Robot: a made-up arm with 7 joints.
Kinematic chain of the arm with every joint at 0, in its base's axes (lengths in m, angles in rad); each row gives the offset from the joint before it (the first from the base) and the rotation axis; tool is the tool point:
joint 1: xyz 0 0 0 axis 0 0.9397 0.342
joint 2: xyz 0 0 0 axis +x
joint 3: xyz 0 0 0 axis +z
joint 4: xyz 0.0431 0 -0.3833 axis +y
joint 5: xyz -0.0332 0 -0.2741 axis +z
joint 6: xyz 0 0 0 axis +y
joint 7: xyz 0 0 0 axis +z
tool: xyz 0 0 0
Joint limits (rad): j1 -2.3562..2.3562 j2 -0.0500..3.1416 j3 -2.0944..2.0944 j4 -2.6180..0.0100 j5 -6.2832..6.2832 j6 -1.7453..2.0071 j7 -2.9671..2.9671
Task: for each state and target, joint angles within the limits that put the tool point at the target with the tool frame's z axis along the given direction. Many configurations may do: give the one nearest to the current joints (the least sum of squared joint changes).
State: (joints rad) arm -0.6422 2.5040 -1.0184 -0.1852 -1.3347 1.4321 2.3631
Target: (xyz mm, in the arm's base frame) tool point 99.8 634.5 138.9 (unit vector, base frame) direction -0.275 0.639 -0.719
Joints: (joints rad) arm -0.8381 1.7284 -1.2370 0.0086 -1.5410 2.0071 2.3631
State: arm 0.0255 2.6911 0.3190 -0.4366 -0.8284 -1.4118 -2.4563
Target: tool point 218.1 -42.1 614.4 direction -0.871 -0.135 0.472
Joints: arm 0.1362 3.0873 0.5588 -0.5579 -0.6314 -1.4827 -2.4563
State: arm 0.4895 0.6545 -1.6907 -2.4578 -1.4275 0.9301 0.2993
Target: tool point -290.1 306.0 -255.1 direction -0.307 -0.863 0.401
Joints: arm 0.7684 1.4705 -1.4744 -1.7194 -0.7646 1.6615 0.2993
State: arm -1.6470 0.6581 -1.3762 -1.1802 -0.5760 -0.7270 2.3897
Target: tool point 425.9 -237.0 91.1 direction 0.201 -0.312 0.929
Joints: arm -2.0879 0.6374 -1.7780 -1.7053 -0.8820 -1.4907 2.3897
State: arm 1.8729 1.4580 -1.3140 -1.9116 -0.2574 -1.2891 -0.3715
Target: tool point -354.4 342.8 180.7 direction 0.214 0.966 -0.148
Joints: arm 1.9021 1.8149 -1.3624 -1.5627 -0.5102 -1.2142 -0.3715
